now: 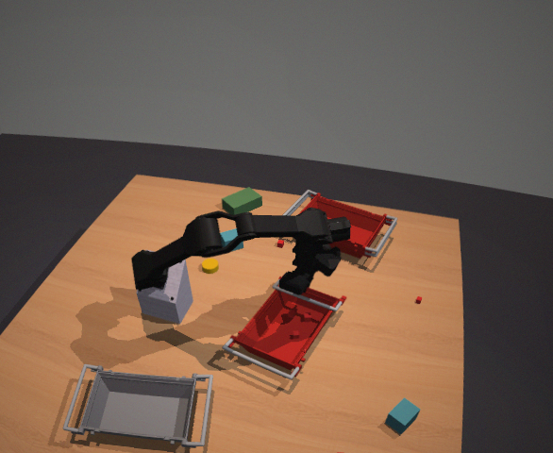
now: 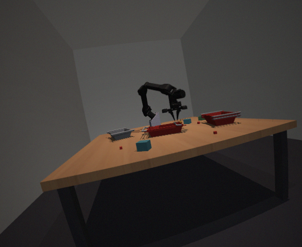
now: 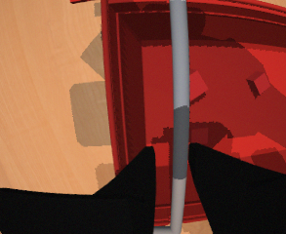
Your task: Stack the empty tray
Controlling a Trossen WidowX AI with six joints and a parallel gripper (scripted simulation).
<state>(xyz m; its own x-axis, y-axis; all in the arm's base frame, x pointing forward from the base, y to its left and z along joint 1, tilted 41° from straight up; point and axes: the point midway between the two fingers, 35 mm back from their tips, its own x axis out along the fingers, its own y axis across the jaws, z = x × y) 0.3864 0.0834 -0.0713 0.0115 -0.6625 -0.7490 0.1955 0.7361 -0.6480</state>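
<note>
The grey tray is 460 mm to the right of my gripper tip, 270 mm behind it and 40 mm below it. Round my gripper tip: tiny red cube 310 mm ahead, 120 mm to the left, 80 mm below; then green block 420 mm to the left, 350 mm behind, 60 mm below.
</note>
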